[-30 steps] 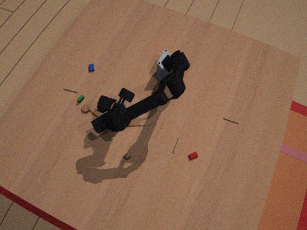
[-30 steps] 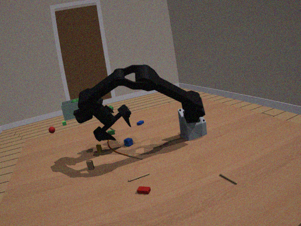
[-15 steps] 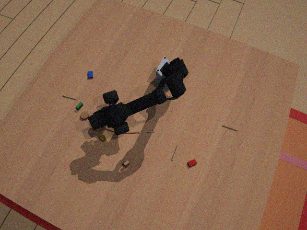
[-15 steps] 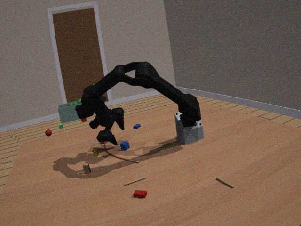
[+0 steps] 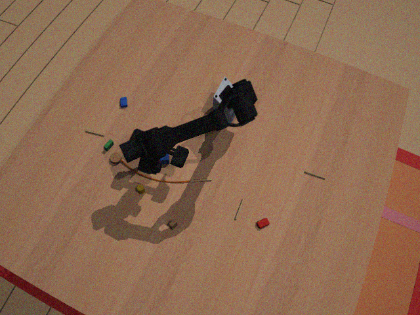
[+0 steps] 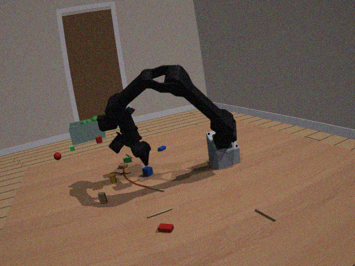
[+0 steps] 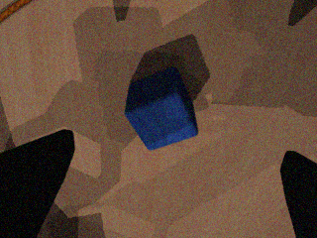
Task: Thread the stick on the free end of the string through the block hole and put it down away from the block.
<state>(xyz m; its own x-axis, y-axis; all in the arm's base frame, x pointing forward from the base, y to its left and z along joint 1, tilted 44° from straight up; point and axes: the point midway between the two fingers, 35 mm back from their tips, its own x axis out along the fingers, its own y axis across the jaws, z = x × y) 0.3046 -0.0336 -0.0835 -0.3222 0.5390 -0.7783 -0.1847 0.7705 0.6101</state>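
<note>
Now: gripper tip 14 cm to the right of the thin wooden stick and 6 cm above it. Also, from my gripper tip: yellow cylinder 13 cm ahead, 4 cm below; green block 20 cm to the right, 5 cm below, 5 cm ahead; round wooden button 15 cm to the right, 8 cm ahead, 5 cm below.
</note>
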